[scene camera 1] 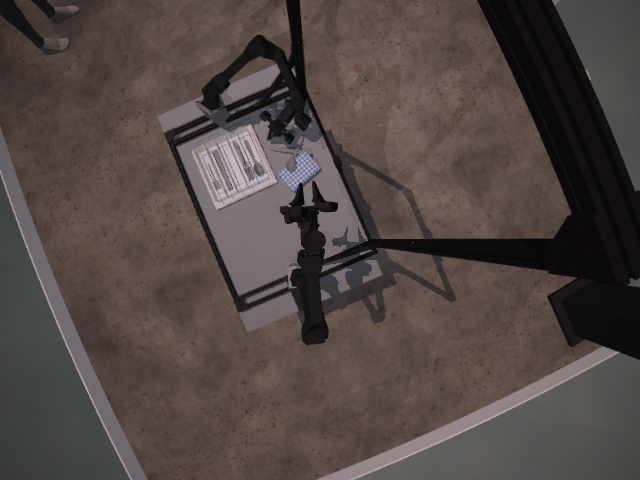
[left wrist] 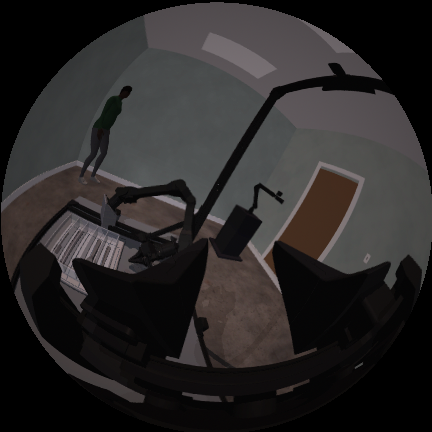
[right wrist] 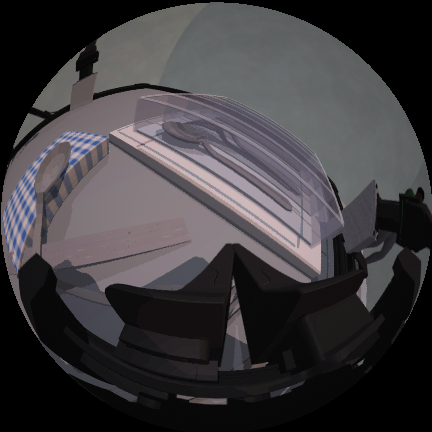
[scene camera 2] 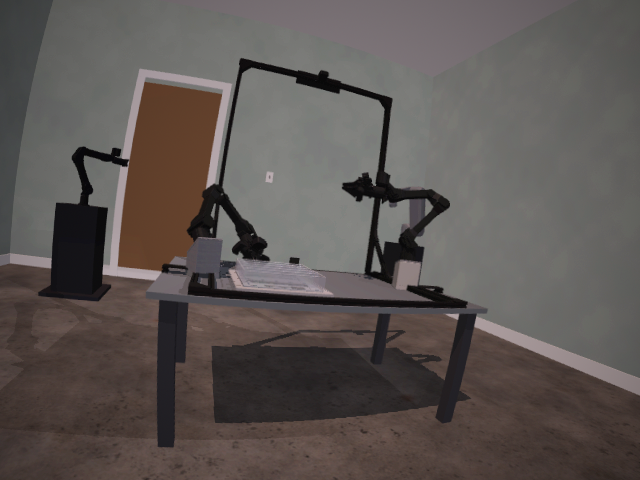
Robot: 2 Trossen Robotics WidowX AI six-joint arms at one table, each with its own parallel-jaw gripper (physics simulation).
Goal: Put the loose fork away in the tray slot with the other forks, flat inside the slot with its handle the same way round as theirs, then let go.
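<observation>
The loose fork cannot be made out; the right gripper covers the table below it. My right gripper (scene camera 1: 269,138) (right wrist: 231,249) is low beside the tray, its fingertips together, with nothing seen held. The tray (scene camera 1: 246,194) (right wrist: 200,191) has clear slot walls. A slot near its right side in scene camera 1 holds dark forks (scene camera 1: 247,168), heads toward the lower edge and handles toward the upper edge. In the right wrist view the forks are partly hidden by the spoon (right wrist: 181,131) and walls. My left gripper (scene camera 1: 307,184) (scene camera 2: 343,186) (left wrist: 241,245) is open and empty, high above the table.
A spoon (scene camera 1: 291,163) (right wrist: 52,167) rests with its bowl on a blue checked cloth (scene camera 1: 306,173) (right wrist: 82,138). A flat wooden-looking strip (right wrist: 117,242) lies between cloth and tray. Black rails border the table, and a frame post (scene camera 1: 296,46) rises behind the right arm.
</observation>
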